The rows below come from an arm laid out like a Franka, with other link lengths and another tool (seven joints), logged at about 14 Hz.
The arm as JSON. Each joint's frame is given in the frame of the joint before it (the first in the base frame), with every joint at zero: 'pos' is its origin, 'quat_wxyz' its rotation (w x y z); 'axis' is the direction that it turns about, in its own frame. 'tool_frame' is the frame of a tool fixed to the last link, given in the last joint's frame.
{
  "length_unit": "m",
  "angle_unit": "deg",
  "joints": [
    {
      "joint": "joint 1",
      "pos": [
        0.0,
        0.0,
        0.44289
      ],
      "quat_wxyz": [
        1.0,
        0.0,
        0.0,
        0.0
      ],
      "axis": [
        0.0,
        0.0,
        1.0
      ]
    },
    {
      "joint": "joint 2",
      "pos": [
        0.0,
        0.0,
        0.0
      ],
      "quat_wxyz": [
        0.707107,
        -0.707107,
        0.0,
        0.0
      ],
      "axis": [
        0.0,
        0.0,
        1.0
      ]
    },
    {
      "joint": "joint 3",
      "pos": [
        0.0,
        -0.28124,
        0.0
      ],
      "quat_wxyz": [
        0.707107,
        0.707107,
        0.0,
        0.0
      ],
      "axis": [
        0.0,
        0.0,
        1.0
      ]
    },
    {
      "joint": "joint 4",
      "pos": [
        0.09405,
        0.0,
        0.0
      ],
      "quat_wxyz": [
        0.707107,
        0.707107,
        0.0,
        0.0
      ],
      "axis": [
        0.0,
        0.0,
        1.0
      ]
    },
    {
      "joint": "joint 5",
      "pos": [
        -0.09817,
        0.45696,
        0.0
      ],
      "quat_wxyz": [
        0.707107,
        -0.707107,
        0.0,
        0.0
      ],
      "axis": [
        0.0,
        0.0,
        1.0
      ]
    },
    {
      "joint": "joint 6",
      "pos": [
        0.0,
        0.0,
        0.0
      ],
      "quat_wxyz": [
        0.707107,
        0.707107,
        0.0,
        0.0
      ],
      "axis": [
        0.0,
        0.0,
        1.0
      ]
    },
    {
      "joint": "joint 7",
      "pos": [
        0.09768,
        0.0,
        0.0
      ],
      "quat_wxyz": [
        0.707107,
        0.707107,
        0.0,
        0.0
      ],
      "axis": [
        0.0,
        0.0,
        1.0
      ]
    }
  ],
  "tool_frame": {
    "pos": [
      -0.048,
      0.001,
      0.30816
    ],
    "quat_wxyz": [
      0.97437,
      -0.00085,
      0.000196,
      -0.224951
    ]
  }
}
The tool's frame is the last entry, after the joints.
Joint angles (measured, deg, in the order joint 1, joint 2, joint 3, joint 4, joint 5, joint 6, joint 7), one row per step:
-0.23 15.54 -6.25 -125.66 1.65 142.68 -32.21
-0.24 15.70 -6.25 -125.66 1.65 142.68 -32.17
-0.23 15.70 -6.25 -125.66 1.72 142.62 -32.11
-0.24 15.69 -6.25 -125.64 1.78 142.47 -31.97
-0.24 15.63 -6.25 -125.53 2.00 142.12 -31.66
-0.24 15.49 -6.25 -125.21 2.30 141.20 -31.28
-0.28 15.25 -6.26 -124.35 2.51 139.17 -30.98
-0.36 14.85 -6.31 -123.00 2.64 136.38 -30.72
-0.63 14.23 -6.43 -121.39 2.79 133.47 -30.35
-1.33 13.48 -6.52 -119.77 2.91 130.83 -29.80
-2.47 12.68 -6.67 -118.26 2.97 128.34 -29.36
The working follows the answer.
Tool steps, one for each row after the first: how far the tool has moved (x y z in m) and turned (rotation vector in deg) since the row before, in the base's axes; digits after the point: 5 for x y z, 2 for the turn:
-0.00102 -0.00007 -0.00164 0.00 0.16 -0.05
-0.00033 0.00036 -0.00009 0.05 0.05 -0.11
-0.00059 0.00024 0.00006 0.06 0.11 -0.20
-0.00045 0.00093 0.00097 0.18 0.15 -0.48
-0.00082 0.00144 0.00272 0.28 0.42 -0.61
-0.00061 0.00101 0.00672 0.32 0.90 -0.49
0.00099 0.00010 0.01157 0.32 1.01 -0.44
0.00333 -0.00257 0.01607 0.31 0.65 -0.81
0.00418 -0.00682 0.01811 0.25 0.24 -1.35
0.00246 -0.01241 0.01829 0.19 0.16 -1.70

Tool pose at each row, in the base's axes (x y z in m, rotation vector in deg; rounded; the steps above come from the unrounded poses):
0.58724 -0.09725 0.08874 161.33 76.40 1.61
0.58622 -0.09731 0.08710 161.43 76.36 1.39
0.58589 -0.09695 0.08701 161.56 76.24 1.35
0.58530 -0.09671 0.08707 161.78 76.01 1.23
0.58485 -0.09578 0.08804 162.30 75.42 1.12
0.58403 -0.09434 0.09076 163.09 74.74 0.70
0.58342 -0.09333 0.09748 -163.89 -74.26 0.36
0.58442 -0.09323 0.10906 -163.53 -73.33 1.59
0.58775 -0.09579 0.12513 -163.53 -71.96 2.30
0.59193 -0.10261 0.14324 -164.04 -69.89 2.47
0.59440 -0.11502 0.16153 -164.82 -67.35 2.53

